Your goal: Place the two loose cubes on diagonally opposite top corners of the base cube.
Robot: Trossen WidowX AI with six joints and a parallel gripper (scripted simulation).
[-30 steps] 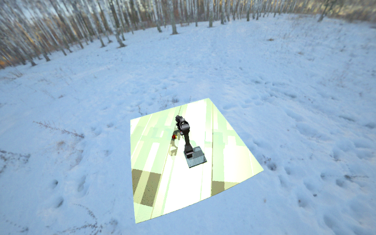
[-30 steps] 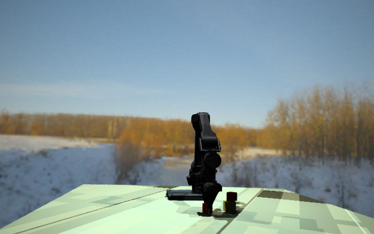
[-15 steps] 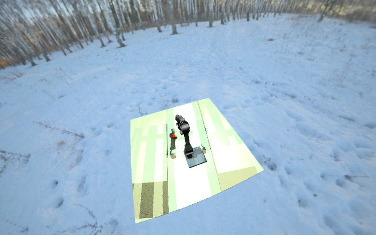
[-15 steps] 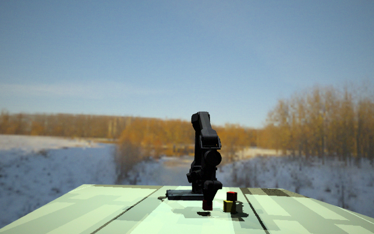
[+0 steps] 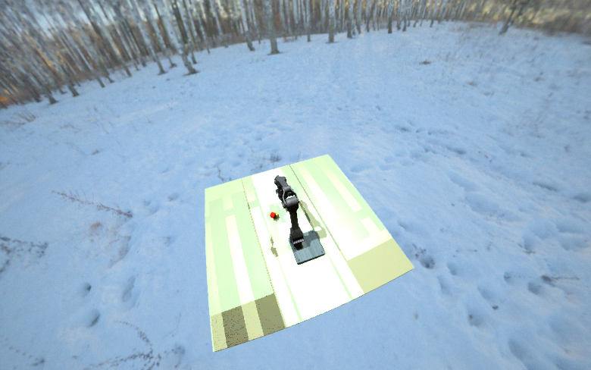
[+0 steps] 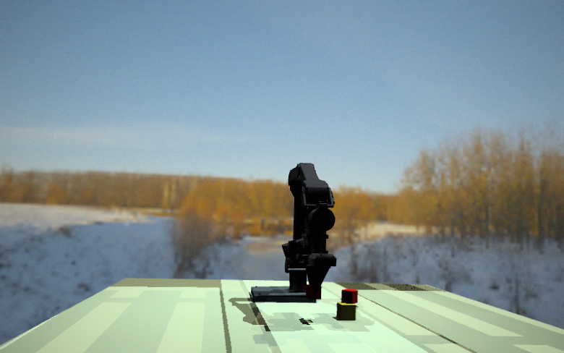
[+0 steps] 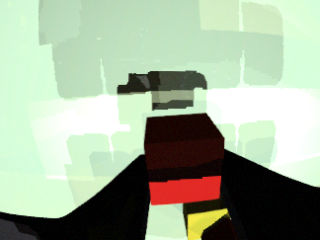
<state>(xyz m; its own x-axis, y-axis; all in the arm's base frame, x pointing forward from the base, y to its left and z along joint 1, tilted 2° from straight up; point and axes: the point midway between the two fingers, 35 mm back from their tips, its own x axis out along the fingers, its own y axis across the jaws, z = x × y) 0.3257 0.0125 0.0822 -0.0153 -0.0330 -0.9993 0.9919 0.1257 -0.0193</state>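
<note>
The yellow base cube is 90 mm to the left of my gripper tip, 60 mm below it and 40 mm behind it.
</note>
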